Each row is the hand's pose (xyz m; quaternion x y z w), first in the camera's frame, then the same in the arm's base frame.
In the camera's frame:
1: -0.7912 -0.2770 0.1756 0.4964 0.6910 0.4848 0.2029
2: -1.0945 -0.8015 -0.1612 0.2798 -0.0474 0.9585 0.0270
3: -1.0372 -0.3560 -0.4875 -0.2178 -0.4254 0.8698 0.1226
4: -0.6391 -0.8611 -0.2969 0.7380 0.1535 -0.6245 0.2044
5: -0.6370 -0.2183 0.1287 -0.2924 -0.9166 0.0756 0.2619
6: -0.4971 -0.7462 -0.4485 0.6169 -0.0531 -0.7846 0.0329
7: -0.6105 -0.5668 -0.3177 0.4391 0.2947 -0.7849 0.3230
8: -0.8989 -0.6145 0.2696 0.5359 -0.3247 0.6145 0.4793
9: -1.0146 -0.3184 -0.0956 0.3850 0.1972 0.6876 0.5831
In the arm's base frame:
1: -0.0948 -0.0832 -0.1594 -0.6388 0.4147 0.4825 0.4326
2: 0.3497 -0.2188 0.3549 0.6311 -0.3186 -0.5174 0.4822
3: 0.5319 0.1943 0.0319 0.5262 0.1497 -0.2427 0.8011
4: 0.1029 0.1449 0.5452 0.5665 0.1513 0.4589 0.6676
5: -0.1768 0.0671 -0.1690 -0.2923 0.6075 -0.1332 0.7265
6: 0.1010 0.3791 0.5069 0.8005 0.1233 0.2717 0.5198
7: 0.0993 0.2766 0.2797 0.5012 -0.0923 0.2174 0.8325
8: -0.0823 -0.3307 0.1107 0.2412 0.0435 -0.9138 0.3239
9: 0.2523 -0.0508 -0.0994 -0.6424 -0.0362 0.7648 0.0339

